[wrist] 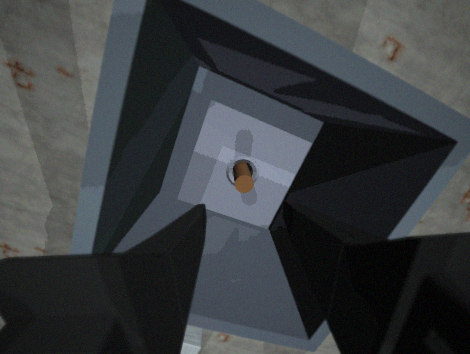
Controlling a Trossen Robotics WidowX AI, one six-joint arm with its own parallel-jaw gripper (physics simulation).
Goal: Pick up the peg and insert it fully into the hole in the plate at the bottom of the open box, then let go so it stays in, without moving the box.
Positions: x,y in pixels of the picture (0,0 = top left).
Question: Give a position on a blue-grey box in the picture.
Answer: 382,151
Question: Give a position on a pale plate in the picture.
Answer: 227,137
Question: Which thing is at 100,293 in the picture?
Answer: My gripper.
